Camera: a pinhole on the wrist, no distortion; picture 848 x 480 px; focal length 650.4 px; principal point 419.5 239.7 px. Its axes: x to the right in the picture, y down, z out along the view. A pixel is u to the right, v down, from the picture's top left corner.
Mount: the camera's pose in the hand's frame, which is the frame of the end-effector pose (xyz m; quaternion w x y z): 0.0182 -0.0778 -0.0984 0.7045 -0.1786 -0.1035 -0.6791
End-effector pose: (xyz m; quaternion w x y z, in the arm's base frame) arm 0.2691 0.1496 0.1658 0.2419 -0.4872 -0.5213 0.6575
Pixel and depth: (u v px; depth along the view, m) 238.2 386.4 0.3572
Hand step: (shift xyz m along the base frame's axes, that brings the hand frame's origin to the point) -0.1839 -0.0288 -0.1955
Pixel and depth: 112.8 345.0 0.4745
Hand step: -0.2069 -0.1094 -0.3444
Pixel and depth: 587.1 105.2 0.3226
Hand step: -0.2116 -0.1067 0.0268
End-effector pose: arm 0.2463 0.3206 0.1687 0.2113 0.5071 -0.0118 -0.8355
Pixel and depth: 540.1 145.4 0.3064
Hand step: -0.1844 -0.0336 0.0931
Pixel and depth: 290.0 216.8 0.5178
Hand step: -0.2301 -0.2820 0.1778
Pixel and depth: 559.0 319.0 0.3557
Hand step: -0.2569 -0.0783 0.0361
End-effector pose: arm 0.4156 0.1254 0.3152 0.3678 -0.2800 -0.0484 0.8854
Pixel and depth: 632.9 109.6 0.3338
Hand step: -0.1007 0.0595 0.2340
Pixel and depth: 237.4 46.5 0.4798
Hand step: -0.2580 -0.1889 0.2263
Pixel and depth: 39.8 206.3 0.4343
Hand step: -0.3246 -0.1953 0.0643
